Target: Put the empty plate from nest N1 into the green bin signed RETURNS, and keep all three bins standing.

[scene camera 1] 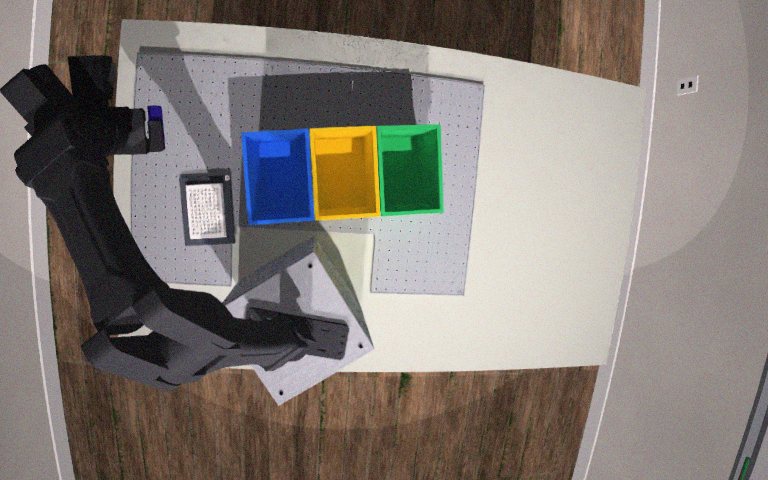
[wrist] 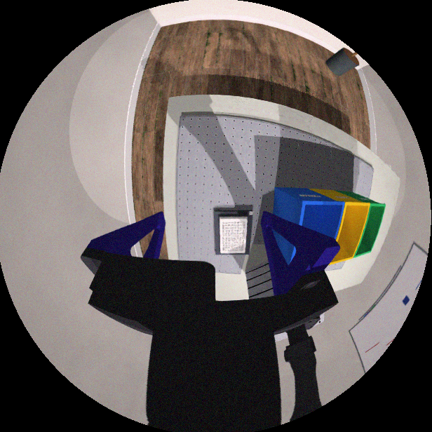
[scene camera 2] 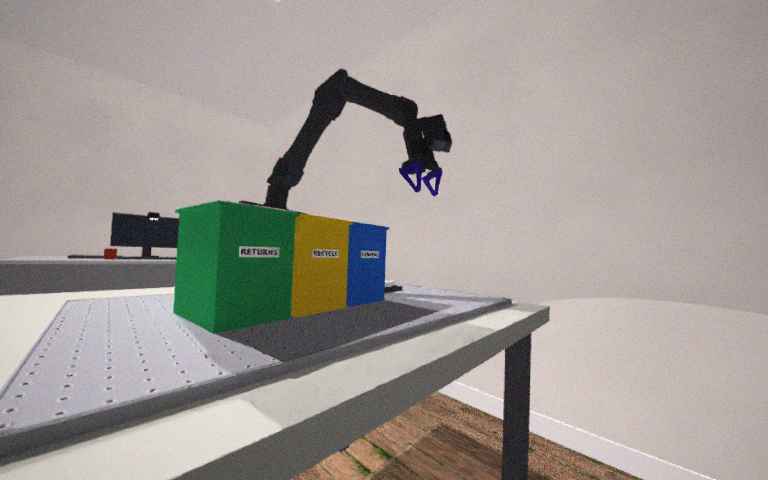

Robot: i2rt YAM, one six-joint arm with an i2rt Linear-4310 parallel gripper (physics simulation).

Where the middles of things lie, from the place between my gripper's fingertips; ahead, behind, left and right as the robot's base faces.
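I see the dark nest [scene camera 1: 227, 194] 29 cm below my gripper, 16 cm behind it and 8 cm to the right of it. The yellow bin [scene camera 1: 344, 159] is far to the right of my gripper, a fair way below it and a touch behind it; going by their middles, it is the farthest from my gripper of the things named here. As for the blue bin [scene camera 1: 277, 168], I find it 25 cm to the right of my gripper, 20 cm below it and 5 cm behind it. And my gripper itself is 16 cm past the white gridded plate [scene camera 1: 205, 202], 8 cm to the left of it and 27 cm above it.
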